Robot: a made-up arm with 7 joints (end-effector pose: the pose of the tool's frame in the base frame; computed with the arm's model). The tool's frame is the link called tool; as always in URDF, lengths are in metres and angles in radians. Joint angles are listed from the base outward.
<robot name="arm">
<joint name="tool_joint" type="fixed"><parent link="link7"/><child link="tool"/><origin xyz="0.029 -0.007 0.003" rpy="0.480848 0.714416 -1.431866"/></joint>
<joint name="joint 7" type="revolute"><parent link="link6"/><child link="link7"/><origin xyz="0.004 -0.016 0.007"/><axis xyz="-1 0 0"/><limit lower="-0.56" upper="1.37"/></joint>
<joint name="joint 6" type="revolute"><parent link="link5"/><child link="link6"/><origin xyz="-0.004 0.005 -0.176"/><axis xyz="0 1 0"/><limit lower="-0.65" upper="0.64"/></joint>
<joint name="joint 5" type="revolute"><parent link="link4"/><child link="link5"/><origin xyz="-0.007 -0.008 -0.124"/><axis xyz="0 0 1"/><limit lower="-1.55" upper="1.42"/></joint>
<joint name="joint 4" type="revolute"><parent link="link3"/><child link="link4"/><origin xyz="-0.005 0.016 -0.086"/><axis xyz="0 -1 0"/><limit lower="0.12" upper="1.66"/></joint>
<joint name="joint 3" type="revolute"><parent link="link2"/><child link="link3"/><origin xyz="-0.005 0.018 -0.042"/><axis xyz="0 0 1"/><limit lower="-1.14" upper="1.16"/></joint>
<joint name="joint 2" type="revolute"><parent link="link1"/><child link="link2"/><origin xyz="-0.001 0.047 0.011"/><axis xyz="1 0 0"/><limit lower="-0.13" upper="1.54"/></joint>
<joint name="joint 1" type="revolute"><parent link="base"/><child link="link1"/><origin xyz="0.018 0.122 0.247"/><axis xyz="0 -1 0"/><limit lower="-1.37" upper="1.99"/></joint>
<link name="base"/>
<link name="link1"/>
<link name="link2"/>
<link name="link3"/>
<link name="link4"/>
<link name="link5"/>
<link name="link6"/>
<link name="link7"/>
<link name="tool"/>
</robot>
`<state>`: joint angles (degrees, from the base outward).
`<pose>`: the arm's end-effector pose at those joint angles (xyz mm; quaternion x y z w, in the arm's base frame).
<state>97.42 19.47 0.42 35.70 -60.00 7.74 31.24</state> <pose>333.0 285.0 444.4 0.9547 -0.1479 -0.2436 0.0857</pose>
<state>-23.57 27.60 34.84 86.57 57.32 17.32 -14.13</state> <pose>224.3 408.9 156.4 0.6447 -0.0030 -0.0298 0.7639</pose>
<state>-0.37 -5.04 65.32 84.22 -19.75 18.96 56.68</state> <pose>146.2 433.4 94.2 0.6131 -0.1828 -0.2771 0.7169</pose>
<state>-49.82 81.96 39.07 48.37 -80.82 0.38 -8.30</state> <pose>190.5 520.0 178.8 -0.4688 -0.2752 0.6476 0.5340</pose>
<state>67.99 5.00 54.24 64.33 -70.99 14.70 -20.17</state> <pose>304.3 405.6 311.7 0.8818 0.2316 0.1308 0.3895</pose>
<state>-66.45 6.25 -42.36 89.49 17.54 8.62 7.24</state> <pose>-0.7 4.6 11.8 0.1169 -0.2109 -0.6364 0.7328</pose>
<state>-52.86 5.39 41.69 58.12 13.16 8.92 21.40</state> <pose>-52.7 381.2 -41.3 0.4633 0.2399 -0.4033 0.7518</pose>
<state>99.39 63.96 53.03 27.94 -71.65 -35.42 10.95</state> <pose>74.9 549.1 325.5 0.9664 0.1030 0.2080 0.1104</pose>
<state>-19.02 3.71 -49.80 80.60 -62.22 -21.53 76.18</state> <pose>104.2 -13.3 27.3 -0.0223 0.6321 0.7190 0.2883</pose>
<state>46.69 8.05 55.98 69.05 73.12 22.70 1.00</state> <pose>227.1 469.1 224.6 0.1893 -0.4908 0.4101 0.7451</pose>
